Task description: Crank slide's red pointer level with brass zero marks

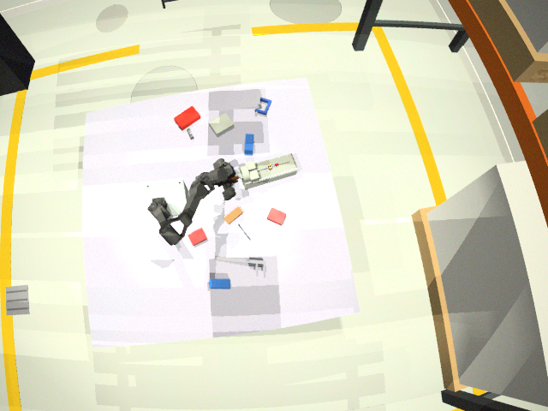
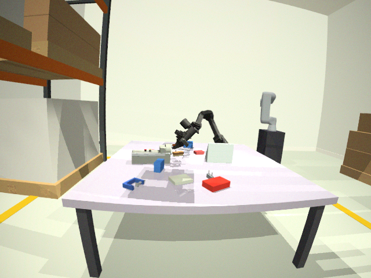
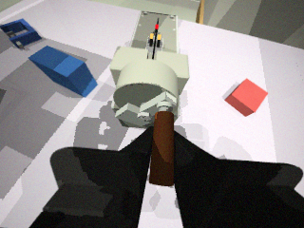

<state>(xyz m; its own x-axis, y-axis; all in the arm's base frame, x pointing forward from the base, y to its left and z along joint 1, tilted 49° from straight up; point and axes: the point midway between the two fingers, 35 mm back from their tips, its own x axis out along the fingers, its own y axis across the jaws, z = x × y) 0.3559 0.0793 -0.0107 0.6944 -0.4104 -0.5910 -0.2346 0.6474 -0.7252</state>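
Right now my gripper tip is 3 cm past the brown block, 15 cm to the left of it and 8 cm above it. From my gripper tip the other things lie so: red pointer 19 cm ahead, 6 cm to the left, 1 cm below; then crank 1 cm to the left, 1 cm above; then orange-brown crank handle 2 cm behind, 2 cm above.
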